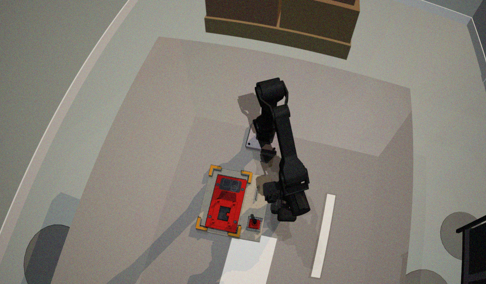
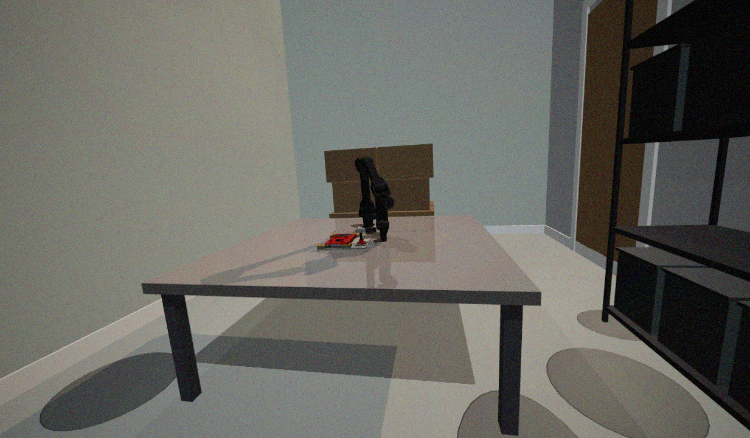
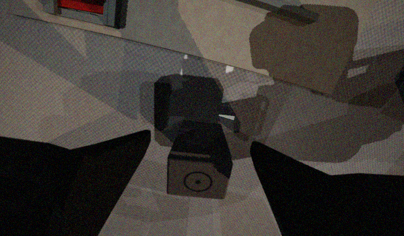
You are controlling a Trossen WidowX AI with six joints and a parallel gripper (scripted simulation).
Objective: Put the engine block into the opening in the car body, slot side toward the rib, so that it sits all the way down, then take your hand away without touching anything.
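Right now my gripper tip is 2 cm below the engine block and 1 cm short of it.
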